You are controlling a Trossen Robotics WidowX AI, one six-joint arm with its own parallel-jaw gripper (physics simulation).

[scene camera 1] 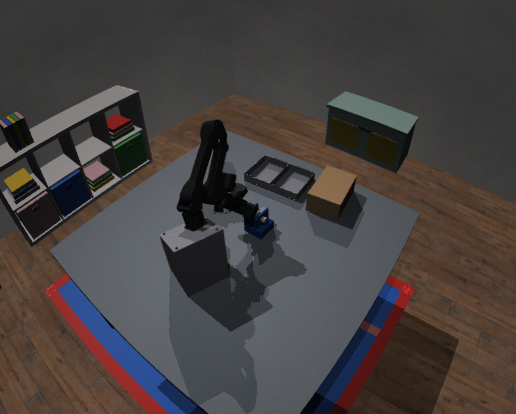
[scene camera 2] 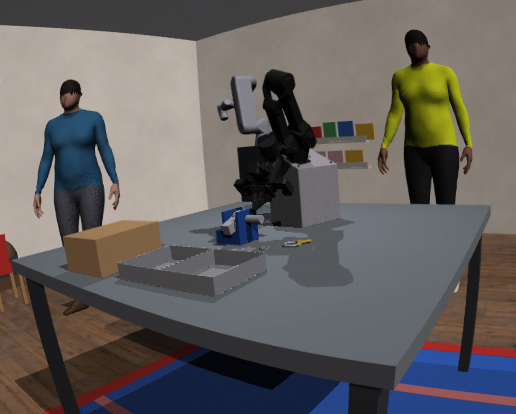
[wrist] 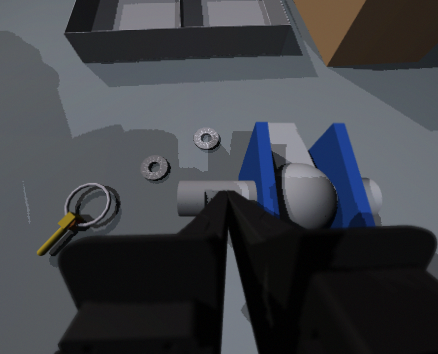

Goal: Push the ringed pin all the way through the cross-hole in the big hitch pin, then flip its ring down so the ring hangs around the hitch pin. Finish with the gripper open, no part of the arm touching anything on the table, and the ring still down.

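Frame: origin at the arm's base, x ahead, y left, z up, level; metres.
Where they show: gripper, fingertip midpoint: (scene camera 1: 245,207) (scene camera 2: 253,210) (wrist: 226,198); arm's base, link origin: (scene camera 1: 195,225) (scene camera 2: 298,159).
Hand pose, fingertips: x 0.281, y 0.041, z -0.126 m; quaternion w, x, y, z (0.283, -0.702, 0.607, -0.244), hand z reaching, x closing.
Note:
Each offset is from my fingertips to the centre of the thing. "spot": to the spot under its first point.
The grey hitch pin @(0.004 m ahead, 0.022 m left, 0.025 m down) (scene camera 2: 254,219) (wrist: 190,199) lies level through the blue bracket @(0.025 m ahead, 0.038 m right, 0.047 m down) (scene camera 1: 259,228) (scene camera 2: 244,231) (wrist: 260,150). Part of a dark mark, perhaps its cross-hole, shows beside the fingertips in the wrist view; the rest is hidden. The yellow ringed pin @(spot: 0.029 m back, 0.157 m left, 0.090 m down) (scene camera 2: 304,242) (wrist: 52,240) lies on the table, apart from the hitch pin, with its silver ring @(spot: 0.003 m ahead, 0.115 m left, 0.087 m down) (wrist: 108,205) beside it. My gripper (scene camera 2: 256,207) (wrist: 226,198) is shut and empty. Its tips are over or against the hitch pin's near side, close to the bracket; contact cannot be told.
Two small washers @(0.098 m ahead, 0.028 m left, 0.093 m down) (wrist: 206,138) (wrist: 155,167) lie between the ringed pin and the bracket. A grey two-part tray @(0.336 m ahead, 0.101 m left, 0.074 m down) (scene camera 1: 270,189) (scene camera 2: 165,280) (wrist: 190,46) and a brown box @(0.392 m ahead, 0.183 m right, 0.045 m down) (scene camera 1: 322,205) (scene camera 2: 82,255) (wrist: 330,25) stand beyond. A rounded grey piece @(spot: 0.007 m ahead, 0.047 m right, 0.000 m up) (wrist: 307,195) sits between the bracket's walls.

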